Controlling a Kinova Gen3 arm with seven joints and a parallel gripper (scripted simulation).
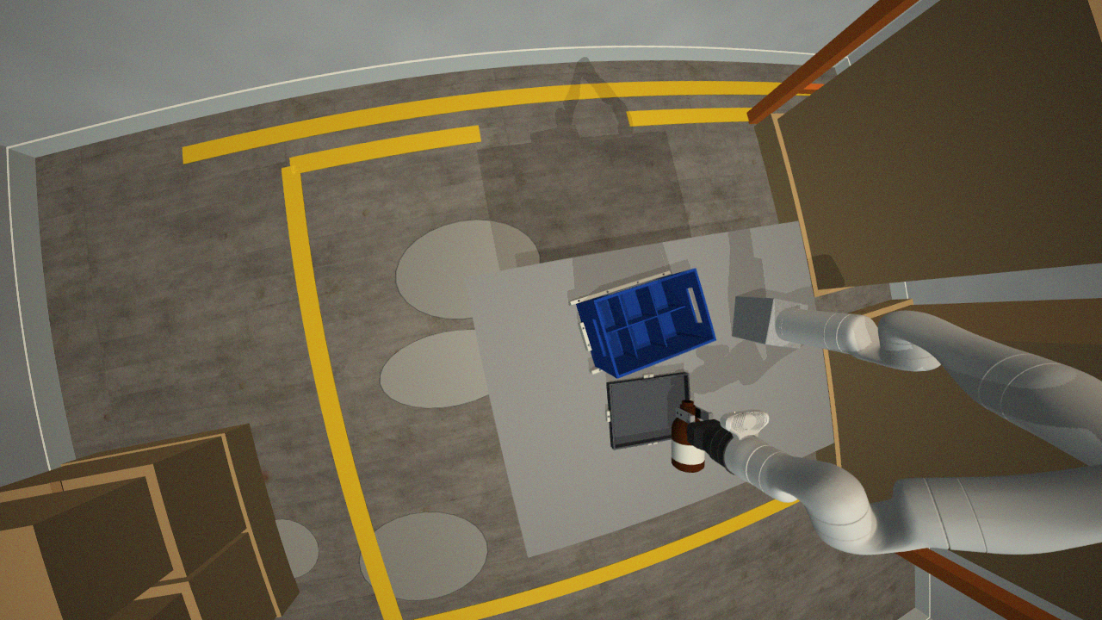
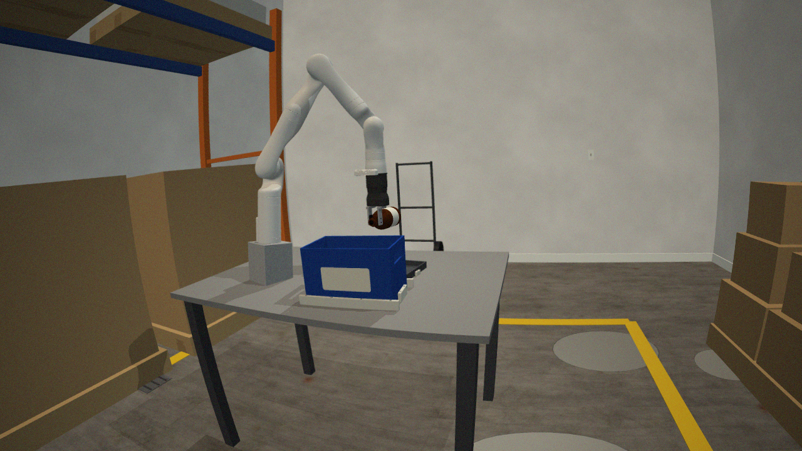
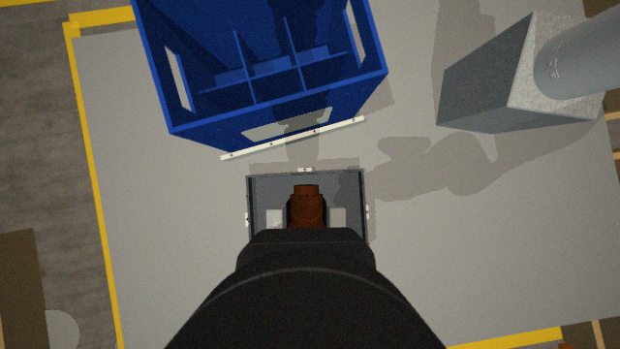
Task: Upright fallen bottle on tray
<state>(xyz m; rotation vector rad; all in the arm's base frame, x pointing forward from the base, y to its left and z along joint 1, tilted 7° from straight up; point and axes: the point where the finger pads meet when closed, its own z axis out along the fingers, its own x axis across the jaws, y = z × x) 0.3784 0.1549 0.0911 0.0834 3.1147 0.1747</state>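
Now: hand 5 cm to the right of the brown bottle and 1 cm above it. Round my hand: dark grey tray 5 cm to the left, 19 cm below; then blue crate 4 cm ahead, 21 cm to the right, 12 cm below.
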